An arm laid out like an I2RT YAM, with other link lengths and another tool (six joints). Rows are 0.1 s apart.
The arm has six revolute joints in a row. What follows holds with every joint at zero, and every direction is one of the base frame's. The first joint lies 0.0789 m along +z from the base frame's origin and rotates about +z. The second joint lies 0.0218 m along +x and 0.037 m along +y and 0.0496 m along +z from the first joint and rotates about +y. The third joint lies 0.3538 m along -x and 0.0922 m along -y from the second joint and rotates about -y. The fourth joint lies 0.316 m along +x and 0.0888 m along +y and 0.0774 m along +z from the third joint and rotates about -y. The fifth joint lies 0.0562 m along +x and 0.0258 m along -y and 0.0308 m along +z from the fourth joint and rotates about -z. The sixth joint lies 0.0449 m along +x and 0.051 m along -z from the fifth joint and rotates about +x. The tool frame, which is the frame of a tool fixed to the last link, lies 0.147 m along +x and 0.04 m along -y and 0.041 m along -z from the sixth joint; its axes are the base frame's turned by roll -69.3, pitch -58.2 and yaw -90 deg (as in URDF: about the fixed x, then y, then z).
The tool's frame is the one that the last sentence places.
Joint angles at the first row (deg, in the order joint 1, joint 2, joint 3, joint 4, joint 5, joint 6):
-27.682, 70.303, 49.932, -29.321, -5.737, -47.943
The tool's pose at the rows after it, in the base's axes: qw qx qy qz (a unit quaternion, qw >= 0); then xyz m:
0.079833 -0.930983 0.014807 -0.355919 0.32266 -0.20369 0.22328
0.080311 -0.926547 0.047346 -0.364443 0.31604 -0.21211 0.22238
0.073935 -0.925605 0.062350 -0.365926 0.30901 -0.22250 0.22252
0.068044 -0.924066 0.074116 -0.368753 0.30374 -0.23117 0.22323
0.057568 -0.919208 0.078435 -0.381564 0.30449 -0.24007 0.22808
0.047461 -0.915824 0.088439 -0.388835 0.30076 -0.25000 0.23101
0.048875 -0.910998 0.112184 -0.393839 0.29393 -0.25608 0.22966
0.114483 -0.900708 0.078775 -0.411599 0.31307 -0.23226 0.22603
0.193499 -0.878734 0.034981 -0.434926 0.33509 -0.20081 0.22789
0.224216 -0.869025 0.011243 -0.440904 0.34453 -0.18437 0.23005
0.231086 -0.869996 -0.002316 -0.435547 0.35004 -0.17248 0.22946
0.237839 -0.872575 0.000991 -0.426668 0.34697 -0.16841 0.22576
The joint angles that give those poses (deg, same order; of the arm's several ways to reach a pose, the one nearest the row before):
-27.770, 70.303, 49.933, -27.923, -5.760, -47.725
-29.278, 70.303, 49.932, -27.638, -5.607, -45.124
-31.156, 70.302, 49.931, -27.594, -5.584, -45.145
-32.686, 70.303, 49.933, -27.332, -5.584, -45.145
-33.715, 70.302, 49.932, -25.584, -5.541, -45.168
-35.136, 70.302, 49.932, -24.578, -5.345, -45.146
-36.533, 70.303, 49.933, -24.600, -5.496, -43.418
-36.490, 70.302, 49.932, -24.994, -14.218, -43.462
-36.469, 70.302, 49.932, -24.863, -25.190, -43.485
-35.746, 70.303, 49.933, -24.818, -29.255, -43.746
-33.714, 70.302, 49.932, -24.972, -29.015, -43.703
-33.473, 70.303, 49.933, -26.305, -29.036, -43.681

